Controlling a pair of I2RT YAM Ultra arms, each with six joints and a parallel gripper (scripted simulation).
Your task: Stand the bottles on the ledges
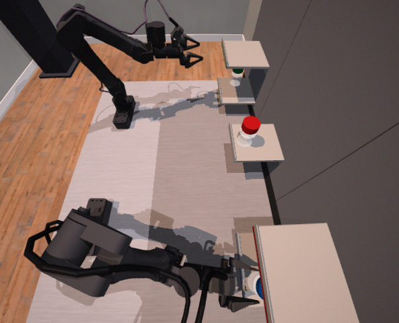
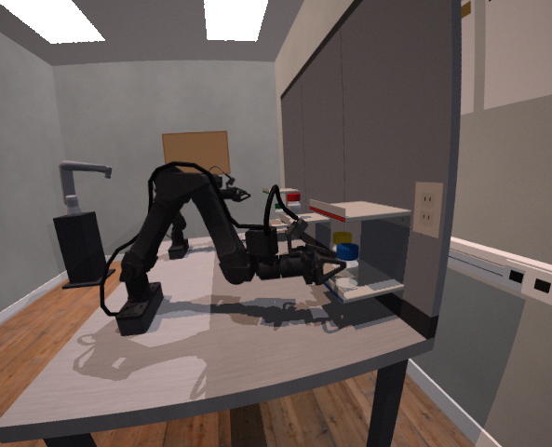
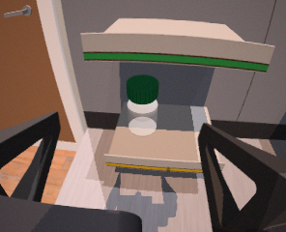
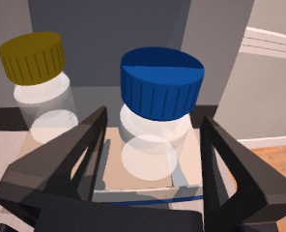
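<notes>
The blue-capped bottle lies 2 cm below my right hand, 2 cm ahead of it and 1 cm to the right of it. Round my right hand: grey wall panel 45 cm to the left, 28 cm above, 16 cm ahead; then red-capped bottle 43 cm to the left, 7 cm above, 2 cm ahead; then yellow-capped bottle 10 cm to the left, 7 cm ahead, 2 cm below.
Right now my left hand is 19 cm short of the green-capped bottle, 2 cm to the right of it and 13 cm above it. Round my left hand: grey wall panel: 30 cm ahead, 42 cm to the right, 17 cm above; red-capped bottle: 16 cm ahead, 43 cm to the right, 4 cm below; yellow-capped bottle: 20 cm ahead, 76 cm to the right, 13 cm below.
</notes>
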